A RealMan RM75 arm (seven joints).
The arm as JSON. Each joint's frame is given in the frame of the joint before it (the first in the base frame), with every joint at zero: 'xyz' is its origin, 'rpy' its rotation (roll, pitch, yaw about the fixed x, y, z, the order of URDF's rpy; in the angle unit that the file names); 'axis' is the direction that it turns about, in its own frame. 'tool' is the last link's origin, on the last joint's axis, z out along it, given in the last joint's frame.
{
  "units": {
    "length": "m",
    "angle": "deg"
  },
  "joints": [
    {
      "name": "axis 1",
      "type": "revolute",
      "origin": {
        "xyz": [
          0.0,
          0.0,
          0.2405
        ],
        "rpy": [
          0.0,
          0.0,
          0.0
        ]
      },
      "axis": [
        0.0,
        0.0,
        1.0
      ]
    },
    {
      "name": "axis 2",
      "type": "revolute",
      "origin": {
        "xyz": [
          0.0,
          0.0,
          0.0
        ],
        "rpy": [
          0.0,
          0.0,
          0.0
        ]
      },
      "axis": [
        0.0,
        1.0,
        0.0
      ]
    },
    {
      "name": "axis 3",
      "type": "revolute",
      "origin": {
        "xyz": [
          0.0,
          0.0,
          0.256
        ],
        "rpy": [
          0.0,
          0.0,
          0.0
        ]
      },
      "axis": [
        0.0,
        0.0,
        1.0
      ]
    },
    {
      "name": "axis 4",
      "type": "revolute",
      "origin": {
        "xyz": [
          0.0,
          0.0,
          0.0
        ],
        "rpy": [
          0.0,
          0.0,
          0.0
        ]
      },
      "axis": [
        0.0,
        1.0,
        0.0
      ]
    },
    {
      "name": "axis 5",
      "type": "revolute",
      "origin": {
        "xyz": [
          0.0,
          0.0,
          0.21
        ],
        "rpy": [
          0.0,
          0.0,
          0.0
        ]
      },
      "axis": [
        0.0,
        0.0,
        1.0
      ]
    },
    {
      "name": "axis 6",
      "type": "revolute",
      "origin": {
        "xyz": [
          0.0,
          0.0,
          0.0
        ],
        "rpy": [
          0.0,
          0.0,
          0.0
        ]
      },
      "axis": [
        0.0,
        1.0,
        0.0
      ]
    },
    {
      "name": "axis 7",
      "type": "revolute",
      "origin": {
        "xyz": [
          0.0,
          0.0,
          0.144
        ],
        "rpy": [
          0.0,
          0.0,
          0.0
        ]
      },
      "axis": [
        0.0,
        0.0,
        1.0
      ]
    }
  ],
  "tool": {
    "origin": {
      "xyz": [
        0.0,
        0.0,
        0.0
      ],
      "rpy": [
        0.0,
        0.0,
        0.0
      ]
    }
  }
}
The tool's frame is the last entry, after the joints.
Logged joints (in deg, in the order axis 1, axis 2, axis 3, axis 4, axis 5, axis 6, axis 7), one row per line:
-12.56 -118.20 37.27 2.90 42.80 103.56 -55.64
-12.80 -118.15 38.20 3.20 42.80 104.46 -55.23
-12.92 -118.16 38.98 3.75 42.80 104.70 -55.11
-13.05 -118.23 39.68 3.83 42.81 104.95 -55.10
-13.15 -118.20 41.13 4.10 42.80 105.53 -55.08
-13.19 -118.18 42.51 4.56 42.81 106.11 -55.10
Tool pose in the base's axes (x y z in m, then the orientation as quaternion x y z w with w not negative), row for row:
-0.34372 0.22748 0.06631 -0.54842 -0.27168 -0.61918 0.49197
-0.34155 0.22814 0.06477 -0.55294 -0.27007 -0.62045 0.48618
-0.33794 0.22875 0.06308 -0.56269 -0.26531 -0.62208 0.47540
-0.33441 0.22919 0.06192 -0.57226 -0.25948 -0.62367 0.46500
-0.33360 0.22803 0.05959 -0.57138 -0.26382 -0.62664 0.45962
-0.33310 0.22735 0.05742 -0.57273 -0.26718 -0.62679 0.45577
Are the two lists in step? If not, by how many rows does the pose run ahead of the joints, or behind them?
The pose runs 2 rows ahead of the joints: the pose in row i belongs to the joints in row i + 2.
